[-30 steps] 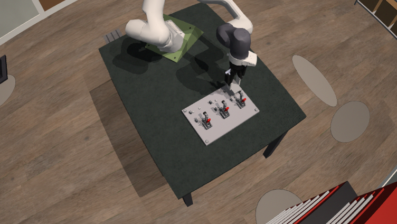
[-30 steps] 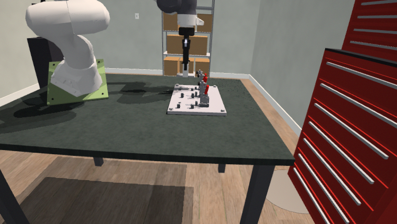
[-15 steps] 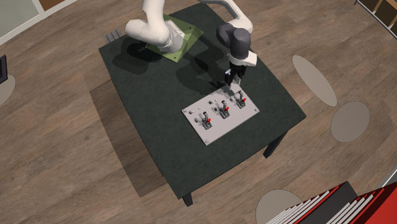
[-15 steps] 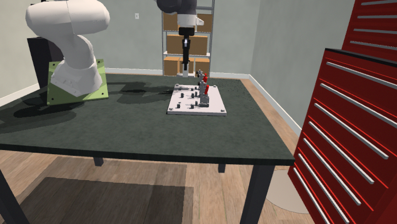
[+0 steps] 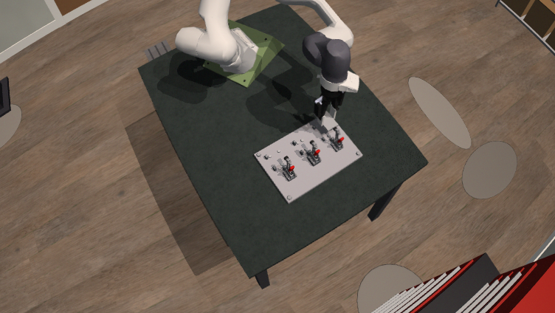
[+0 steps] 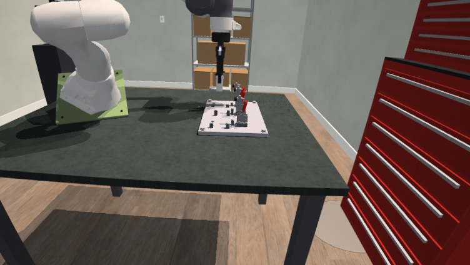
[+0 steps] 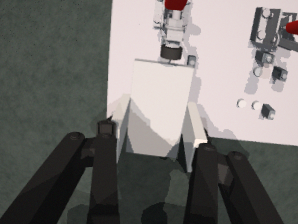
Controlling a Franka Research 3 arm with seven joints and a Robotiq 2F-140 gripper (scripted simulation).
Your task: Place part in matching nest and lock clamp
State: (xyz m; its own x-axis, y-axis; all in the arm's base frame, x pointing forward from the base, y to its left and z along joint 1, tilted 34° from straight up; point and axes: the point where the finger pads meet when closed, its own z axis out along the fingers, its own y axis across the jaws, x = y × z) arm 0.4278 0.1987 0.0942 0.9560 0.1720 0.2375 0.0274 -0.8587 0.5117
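Now: hand 30 mm above the part. Also, from my hand: light grey fixture plate: 60 mm ahead, 110 mm to the right, 110 mm below; then clamp: 90 mm ahead, 60 mm below.
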